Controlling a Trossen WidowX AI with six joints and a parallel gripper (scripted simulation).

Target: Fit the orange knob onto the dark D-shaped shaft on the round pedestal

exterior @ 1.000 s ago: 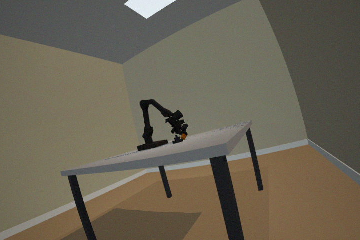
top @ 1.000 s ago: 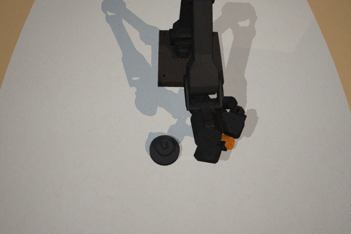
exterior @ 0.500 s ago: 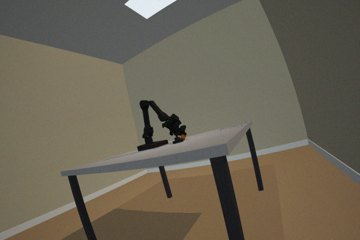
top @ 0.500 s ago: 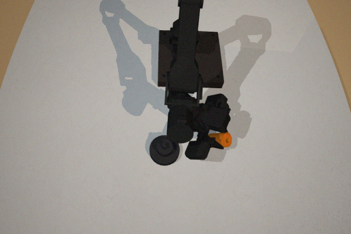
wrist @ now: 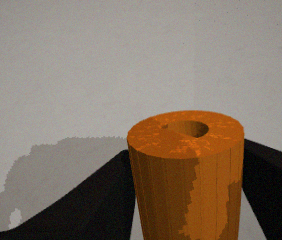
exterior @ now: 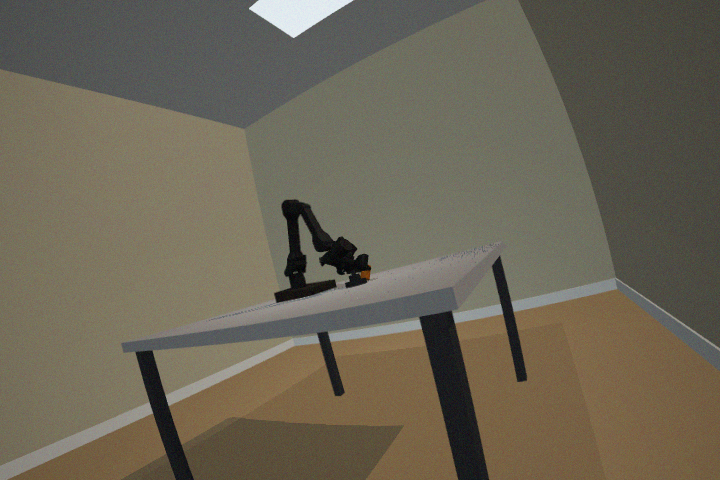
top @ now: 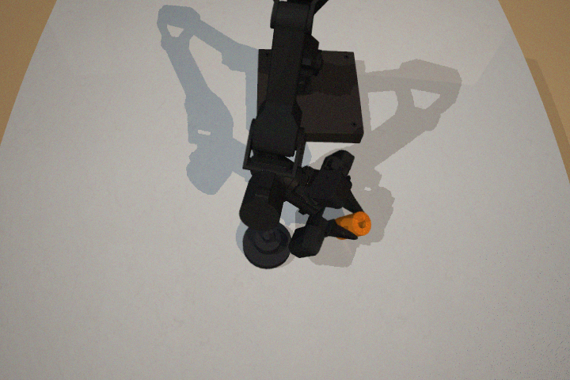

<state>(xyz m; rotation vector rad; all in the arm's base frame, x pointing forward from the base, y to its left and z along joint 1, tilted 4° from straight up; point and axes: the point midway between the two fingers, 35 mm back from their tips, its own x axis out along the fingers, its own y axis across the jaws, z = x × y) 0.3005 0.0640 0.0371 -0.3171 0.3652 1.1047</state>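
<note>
Right now the orange knob is 1 cm to the right of my gripper tip, 1 cm below it and 1 cm behind it. The rest, counted from my gripper tip: round dark pedestal: 16 cm to the right, 1 cm below, 1 cm ahead.
</note>
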